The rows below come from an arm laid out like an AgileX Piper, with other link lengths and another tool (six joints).
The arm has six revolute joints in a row. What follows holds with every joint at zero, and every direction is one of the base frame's. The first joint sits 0.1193 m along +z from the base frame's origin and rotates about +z. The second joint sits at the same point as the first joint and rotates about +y. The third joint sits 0.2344 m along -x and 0.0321 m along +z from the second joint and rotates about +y. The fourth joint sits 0.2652 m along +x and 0.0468 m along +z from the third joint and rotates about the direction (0.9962, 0, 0.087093). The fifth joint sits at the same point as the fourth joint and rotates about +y. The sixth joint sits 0.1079 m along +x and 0.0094 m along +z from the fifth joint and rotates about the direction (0.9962, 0, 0.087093). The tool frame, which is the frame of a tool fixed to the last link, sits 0.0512 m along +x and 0.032 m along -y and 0.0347 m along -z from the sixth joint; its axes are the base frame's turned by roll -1.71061, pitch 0.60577 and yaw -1.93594 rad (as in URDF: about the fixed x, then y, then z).
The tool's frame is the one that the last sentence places.
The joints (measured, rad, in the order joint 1, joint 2, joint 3, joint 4, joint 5, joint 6), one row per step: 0.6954 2.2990 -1.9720 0.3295 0.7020 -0.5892; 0.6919 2.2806 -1.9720 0.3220 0.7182 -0.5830; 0.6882 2.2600 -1.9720 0.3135 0.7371 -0.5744; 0.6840 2.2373 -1.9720 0.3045 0.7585 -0.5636; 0.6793 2.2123 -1.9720 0.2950 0.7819 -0.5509; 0.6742 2.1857 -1.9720 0.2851 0.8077 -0.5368; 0.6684 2.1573 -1.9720 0.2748 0.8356 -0.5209; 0.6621 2.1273 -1.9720 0.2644 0.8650 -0.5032; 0.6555 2.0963 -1.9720 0.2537 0.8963 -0.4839; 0.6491 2.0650 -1.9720 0.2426 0.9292 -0.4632; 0.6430 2.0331 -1.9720 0.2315 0.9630 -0.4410; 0.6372 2.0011 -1.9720 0.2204 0.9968 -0.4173
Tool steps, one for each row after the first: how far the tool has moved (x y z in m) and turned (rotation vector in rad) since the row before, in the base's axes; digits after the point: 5 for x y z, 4 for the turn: -0.00017 -0.00278 0.00835 -0.0007 -0.0029 -0.0015; -0.00056 -0.00323 0.00921 -0.0009 -0.0019 -0.0028; -0.00090 -0.00379 0.01000 -0.0008 -0.0008 -0.0045; -0.00122 -0.00437 0.01092 -0.0005 -0.0004 -0.0062; -0.00165 -0.00495 0.01143 -0.0009 0.0006 -0.0073; -0.00202 -0.00568 0.01203 -0.0009 0.0014 -0.0093; -0.00247 -0.00629 0.01254 -0.0005 0.0020 -0.0114; -0.00302 -0.00687 0.01269 -0.0009 0.0032 -0.0130; -0.00367 -0.00723 0.01250 -0.0017 0.0045 -0.0142; -0.00432 -0.00747 0.01248 -0.0015 0.0053 -0.0156; -0.00484 -0.00762 0.01228 -0.0011 0.0058 -0.0173
